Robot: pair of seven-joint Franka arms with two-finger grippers.
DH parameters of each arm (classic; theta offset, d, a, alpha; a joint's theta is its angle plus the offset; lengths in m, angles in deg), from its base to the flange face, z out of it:
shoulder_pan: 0 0.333 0 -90
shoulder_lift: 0 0 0 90
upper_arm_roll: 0 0.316 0.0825 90
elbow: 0 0 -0.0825 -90
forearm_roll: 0 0.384 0 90
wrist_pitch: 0 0 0.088 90
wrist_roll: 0 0.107 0 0
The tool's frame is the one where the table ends.
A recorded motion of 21 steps. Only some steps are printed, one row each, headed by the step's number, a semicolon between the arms.
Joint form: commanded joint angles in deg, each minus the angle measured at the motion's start. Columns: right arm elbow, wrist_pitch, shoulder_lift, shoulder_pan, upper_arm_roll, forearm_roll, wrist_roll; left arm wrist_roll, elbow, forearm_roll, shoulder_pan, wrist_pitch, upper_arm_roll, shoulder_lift.
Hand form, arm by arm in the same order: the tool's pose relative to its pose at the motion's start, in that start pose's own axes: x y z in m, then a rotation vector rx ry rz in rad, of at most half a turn. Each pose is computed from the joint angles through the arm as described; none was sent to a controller.
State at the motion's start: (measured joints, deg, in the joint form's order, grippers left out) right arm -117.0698 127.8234 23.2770 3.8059 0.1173 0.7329 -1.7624; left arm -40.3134 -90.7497 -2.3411 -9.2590 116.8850 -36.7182 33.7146
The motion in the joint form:
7: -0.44 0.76 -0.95 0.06 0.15 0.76 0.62; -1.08 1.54 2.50 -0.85 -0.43 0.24 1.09
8: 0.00 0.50 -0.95 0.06 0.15 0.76 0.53; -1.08 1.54 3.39 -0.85 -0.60 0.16 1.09
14: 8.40 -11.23 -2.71 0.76 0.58 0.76 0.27; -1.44 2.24 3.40 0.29 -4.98 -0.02 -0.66
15: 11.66 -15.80 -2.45 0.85 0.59 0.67 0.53; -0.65 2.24 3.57 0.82 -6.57 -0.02 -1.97
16: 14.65 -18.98 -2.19 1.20 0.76 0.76 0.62; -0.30 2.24 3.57 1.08 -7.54 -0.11 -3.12
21: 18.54 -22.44 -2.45 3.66 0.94 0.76 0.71; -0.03 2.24 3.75 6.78 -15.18 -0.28 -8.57
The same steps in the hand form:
7: -0.0010 -0.0025 -0.0074 0.0102 0.0224 0.0153; 0.0036 0.0042 0.0020 0.0242 0.0196 0.0060
8: 0.0006 -0.0026 -0.0104 0.0102 0.0255 0.0136; 0.0035 0.0039 0.0022 0.0362 0.0261 0.0141
14: 0.0120 -0.0154 -0.0773 0.0117 -0.0022 -0.0144; 0.0006 -0.0041 -0.0184 0.0692 0.0114 -0.0017
15: 0.0151 -0.0168 -0.0944 0.0109 -0.0297 -0.0136; -0.0021 -0.0077 -0.0305 0.0848 0.0158 0.0094
16: 0.0189 -0.0227 -0.1115 0.0119 -0.0377 -0.0215; -0.0062 -0.0078 -0.0407 0.0924 0.0227 0.0169
21: 0.0212 -0.0519 -0.1406 0.0029 -0.0268 -0.0665; -0.0029 -0.0540 -0.1019 0.1479 0.0336 -0.0556

